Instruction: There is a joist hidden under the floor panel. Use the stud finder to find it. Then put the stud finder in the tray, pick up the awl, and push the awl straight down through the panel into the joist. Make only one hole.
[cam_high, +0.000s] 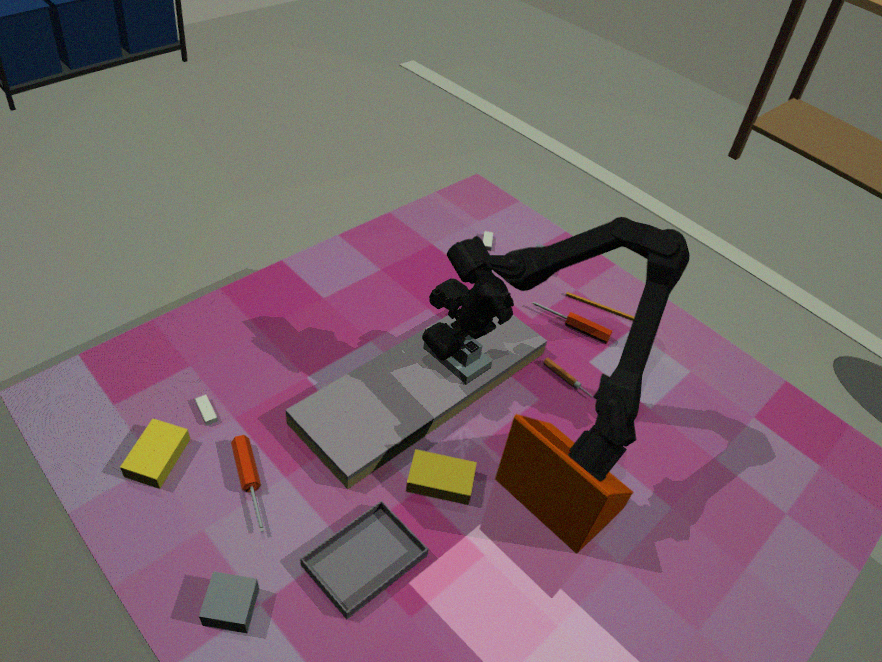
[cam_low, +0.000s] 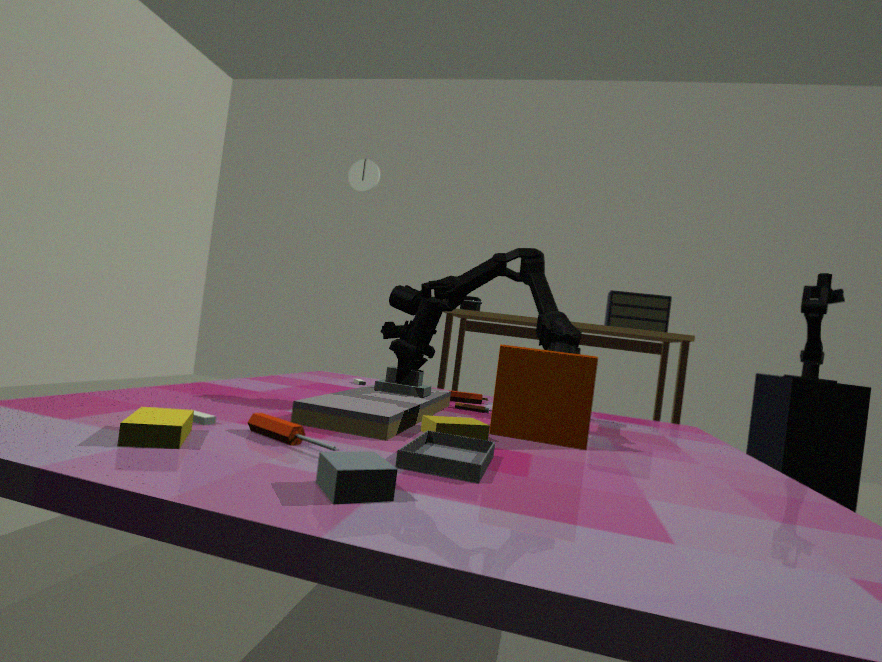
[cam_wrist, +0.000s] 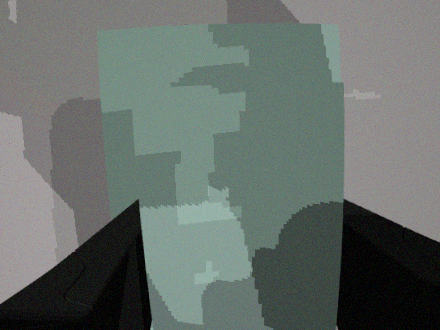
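My gripper tip is now 4 cm past the indicator light and 3 cm below it. Round my gripper tip: thin stick (40 cm to the right, 12 cm behind, 6 cm below); then awl (20 cm behind, 15 cm to the right, 6 cm below); then stud finder (2 cm behind, 2 cm above).
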